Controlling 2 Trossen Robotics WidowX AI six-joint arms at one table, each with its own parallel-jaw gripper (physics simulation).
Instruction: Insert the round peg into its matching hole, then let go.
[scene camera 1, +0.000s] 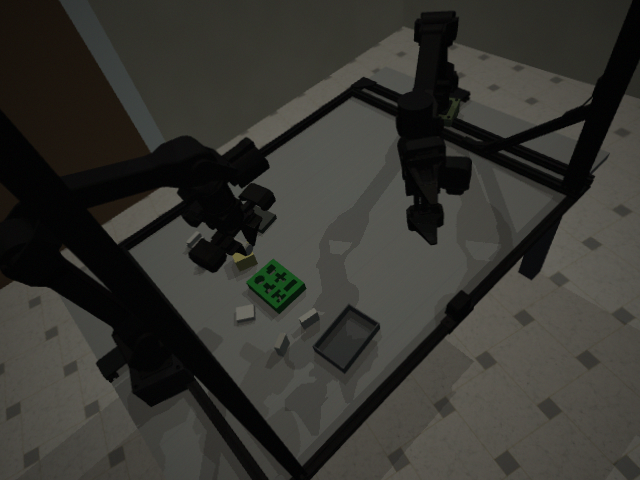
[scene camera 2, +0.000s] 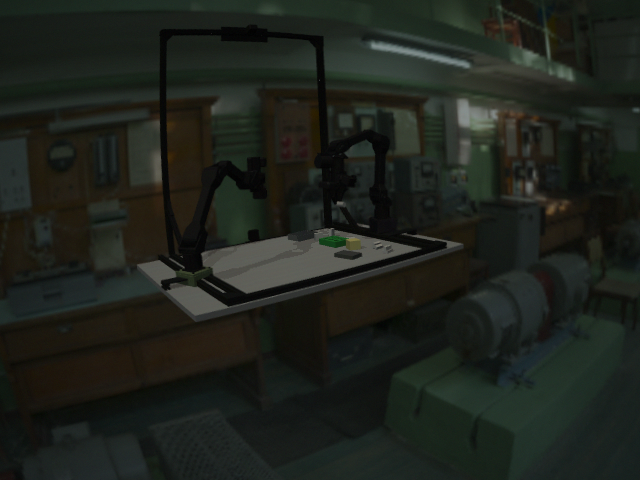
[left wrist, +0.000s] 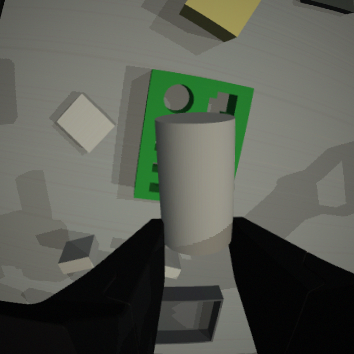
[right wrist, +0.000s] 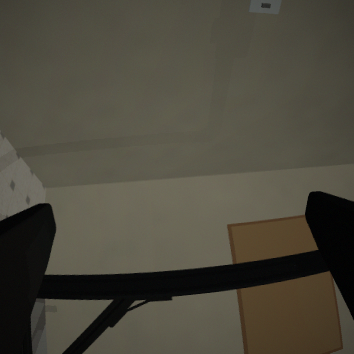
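The left gripper (scene camera 1: 251, 248) (scene camera 2: 339, 201) (left wrist: 197, 227) is shut on the pale round peg (scene camera 1: 248, 250) (scene camera 2: 341, 205) (left wrist: 196, 175), holding it well above the table in scene camera 2. The green board (scene camera 1: 280, 287) (scene camera 2: 332, 241) (left wrist: 200, 95) lies on the table. Its round hole (scene camera 1: 259, 279) (left wrist: 177, 97) is open, with table showing through in the left wrist view. There the peg covers the board's lower middle, and the round hole shows above and left of the peg. The right gripper (scene camera 1: 433, 221) (scene camera 2: 264, 177) (right wrist: 181, 201) is open and empty, raised away from the board.
A yellow block (scene camera 1: 245, 261) (scene camera 2: 353, 243) (left wrist: 220, 17) stands near the board. A dark slab (scene camera 1: 267, 220) (scene camera 2: 347, 254) lies behind it. Small white pieces (scene camera 1: 245, 313) (scene camera 1: 309, 318) (scene camera 1: 281, 344) (left wrist: 85, 123) and a grey tray (scene camera 1: 329, 360) (scene camera 2: 301, 236) (left wrist: 192, 293) are around the board.
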